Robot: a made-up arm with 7 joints.
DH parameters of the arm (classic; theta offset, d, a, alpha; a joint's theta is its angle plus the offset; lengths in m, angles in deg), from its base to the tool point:
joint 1: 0 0.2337 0 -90
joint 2: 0 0 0 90
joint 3: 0 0.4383 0.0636 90
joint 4: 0 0 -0.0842 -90
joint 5: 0 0.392 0 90
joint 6: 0 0 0.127 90
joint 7: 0 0 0 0
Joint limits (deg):
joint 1: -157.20..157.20
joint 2: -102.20..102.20
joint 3: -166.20..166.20
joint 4: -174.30..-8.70
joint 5: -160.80..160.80
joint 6: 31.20..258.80
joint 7: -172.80..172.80
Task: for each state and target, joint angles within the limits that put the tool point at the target. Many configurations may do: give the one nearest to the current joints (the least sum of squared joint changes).
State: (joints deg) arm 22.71 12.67 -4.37 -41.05 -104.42 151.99 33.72
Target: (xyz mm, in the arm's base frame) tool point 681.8 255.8 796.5
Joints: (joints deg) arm 16.75 33.12 -7.58 -35.94 -100.77 134.71 33.72
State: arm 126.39 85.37 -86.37 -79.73 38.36 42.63 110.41
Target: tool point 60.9 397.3 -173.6
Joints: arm 137.19 98.22 -49.81 -110.05 39.09 31.20 110.41
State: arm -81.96 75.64 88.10 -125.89 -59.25 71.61 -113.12
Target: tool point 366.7 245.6 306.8
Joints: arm -48.57 70.00 99.94 -141.07 -58.26 75.19 -113.12
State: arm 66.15 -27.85 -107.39 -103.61 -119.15 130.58 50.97
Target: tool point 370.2 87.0 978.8
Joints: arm 86.41 -16.43 -59.85 -65.38 -109.46 139.24 50.97
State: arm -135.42 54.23 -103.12 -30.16 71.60 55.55 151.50
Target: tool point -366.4 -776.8 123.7
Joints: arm -90.85 85.71 -79.30 -48.53 66.22 31.20 151.50
